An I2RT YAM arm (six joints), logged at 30 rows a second.
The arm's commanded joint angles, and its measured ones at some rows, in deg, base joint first. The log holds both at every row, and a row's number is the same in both.
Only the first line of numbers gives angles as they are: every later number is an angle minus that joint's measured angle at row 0.
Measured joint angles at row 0:
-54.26 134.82 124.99 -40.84 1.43 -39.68
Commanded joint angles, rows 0 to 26:
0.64 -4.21 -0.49 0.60 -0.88 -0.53
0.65 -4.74 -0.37 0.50 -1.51 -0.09
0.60 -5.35 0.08 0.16 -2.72 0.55
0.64 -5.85 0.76 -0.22 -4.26 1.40
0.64 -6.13 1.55 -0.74 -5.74 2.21
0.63 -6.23 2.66 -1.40 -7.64 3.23
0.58 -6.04 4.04 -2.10 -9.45 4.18
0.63 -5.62 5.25 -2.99 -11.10 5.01
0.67 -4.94 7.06 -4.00 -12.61 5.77
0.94 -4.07 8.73 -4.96 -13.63 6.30
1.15 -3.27 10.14 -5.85 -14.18 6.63
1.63 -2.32 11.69 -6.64 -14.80 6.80
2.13 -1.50 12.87 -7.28 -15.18 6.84
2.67 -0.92 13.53 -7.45 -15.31 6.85
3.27 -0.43 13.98 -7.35 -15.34 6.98
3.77 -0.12 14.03 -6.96 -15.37 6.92
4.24 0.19 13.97 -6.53 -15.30 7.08
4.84 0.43 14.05 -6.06 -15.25 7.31
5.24 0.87 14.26 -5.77 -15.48 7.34
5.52 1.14 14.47 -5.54 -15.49 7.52
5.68 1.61 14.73 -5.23 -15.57 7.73
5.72 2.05 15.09 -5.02 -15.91 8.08
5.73 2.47 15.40 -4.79 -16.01 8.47
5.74 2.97 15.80 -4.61 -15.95 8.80
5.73 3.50 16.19 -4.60 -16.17 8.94
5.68 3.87 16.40 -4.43 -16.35 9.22
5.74 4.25 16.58 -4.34 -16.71 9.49
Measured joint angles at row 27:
6.34 2.93 14.34 -3.54 -15.01 8.04
